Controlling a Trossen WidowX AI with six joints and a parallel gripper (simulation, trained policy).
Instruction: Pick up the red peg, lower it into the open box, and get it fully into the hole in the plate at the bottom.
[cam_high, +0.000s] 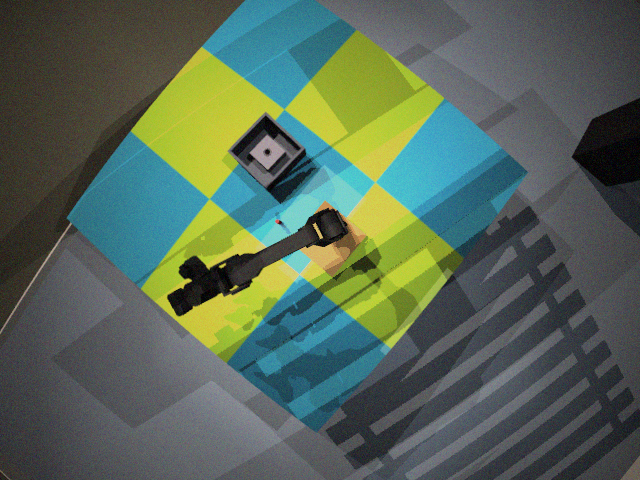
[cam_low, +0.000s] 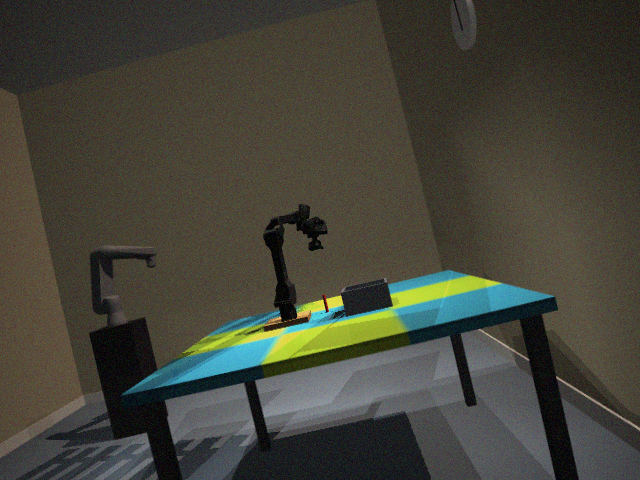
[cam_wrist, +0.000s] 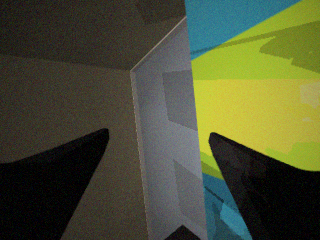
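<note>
Now: gripper tip 7 cm past the red peg, 32 cm to the left of it and 28 cm above it. Also, from my gripper tip: grey box: 10 cm ahead, 50 cm to the right, 30 cm below; plate: 10 cm ahead, 50 cm to the right, 28 cm below.
</note>
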